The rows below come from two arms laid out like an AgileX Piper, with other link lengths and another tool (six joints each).
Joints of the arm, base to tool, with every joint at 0 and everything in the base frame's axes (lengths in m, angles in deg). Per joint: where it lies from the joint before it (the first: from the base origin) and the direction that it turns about. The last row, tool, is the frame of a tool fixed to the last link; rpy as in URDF.
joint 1: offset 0 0 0.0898 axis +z
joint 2: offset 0 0 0 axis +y
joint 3: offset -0.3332 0 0.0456 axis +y
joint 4: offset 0.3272 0 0.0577 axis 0.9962 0 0.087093
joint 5: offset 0 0 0 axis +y
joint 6: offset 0.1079 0 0.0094 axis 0.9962 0 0.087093
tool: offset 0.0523 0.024 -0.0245 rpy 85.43 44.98 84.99
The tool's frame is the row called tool.
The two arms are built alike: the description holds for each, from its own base.
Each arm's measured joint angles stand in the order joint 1, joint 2, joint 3, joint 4, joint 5, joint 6.
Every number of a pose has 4 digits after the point.
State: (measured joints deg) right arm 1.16 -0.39 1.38 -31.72 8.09 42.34; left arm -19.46 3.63 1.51 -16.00 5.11 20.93
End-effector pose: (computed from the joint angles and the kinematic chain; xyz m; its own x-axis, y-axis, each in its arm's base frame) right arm 0.1528 0.0203 0.1532 0.0159 0.8241 -0.5662 0.1153 0.5610 0.8197; left arm 0.1558 -0.0312 0.1439 0.2183 0.7326 -0.6447 0.3337 0.5648 0.7548
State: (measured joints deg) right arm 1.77 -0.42 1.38 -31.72 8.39 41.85; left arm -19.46 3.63 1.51 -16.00 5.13 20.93
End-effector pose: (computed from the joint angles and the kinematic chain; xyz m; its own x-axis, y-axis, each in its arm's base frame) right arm 0.1525 0.0213 0.1523 0.0066 0.8194 -0.5732 0.1142 0.5688 0.8145; left arm 0.1558 -0.0312 0.1438 0.2182 0.7327 -0.6447 0.3340 0.5647 0.7547
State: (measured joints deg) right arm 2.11 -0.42 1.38 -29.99 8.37 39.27; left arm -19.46 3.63 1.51 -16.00 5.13 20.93
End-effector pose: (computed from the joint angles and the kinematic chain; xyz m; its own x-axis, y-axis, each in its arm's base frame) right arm 0.1522 0.0225 0.1516 -0.0037 0.8108 -0.5853 0.1101 0.5821 0.8057; left arm 0.1558 -0.0312 0.1438 0.2182 0.7327 -0.6447 0.3340 0.5647 0.7547
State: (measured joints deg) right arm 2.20 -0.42 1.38 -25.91 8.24 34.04; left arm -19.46 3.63 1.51 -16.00 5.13 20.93
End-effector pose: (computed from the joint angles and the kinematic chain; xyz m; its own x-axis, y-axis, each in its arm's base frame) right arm 0.1517 0.0238 0.1506 -0.0161 0.7988 -0.6014 0.1052 0.5995 0.7934; left arm 0.1558 -0.0312 0.1438 0.2182 0.7327 -0.6447 0.3340 0.5647 0.7547
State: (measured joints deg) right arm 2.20 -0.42 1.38 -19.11 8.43 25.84; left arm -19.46 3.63 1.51 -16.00 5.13 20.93
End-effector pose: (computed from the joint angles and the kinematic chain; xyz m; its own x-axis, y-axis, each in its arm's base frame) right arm 0.1510 0.0255 0.1484 -0.0350 0.7834 -0.6206 0.1032 0.6205 0.7774; left arm 0.1558 -0.0312 0.1438 0.2182 0.7327 -0.6447 0.3340 0.5647 0.7547
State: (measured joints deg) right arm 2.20 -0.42 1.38 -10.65 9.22 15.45; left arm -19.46 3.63 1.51 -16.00 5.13 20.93
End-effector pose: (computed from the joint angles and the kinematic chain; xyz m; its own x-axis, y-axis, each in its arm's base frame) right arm 0.1497 0.0275 0.1445 -0.0634 0.7609 -0.6458 0.1045 0.6486 0.7539; left arm 0.1558 -0.0312 0.1438 0.2182 0.7327 -0.6447 0.3340 0.5647 0.7547
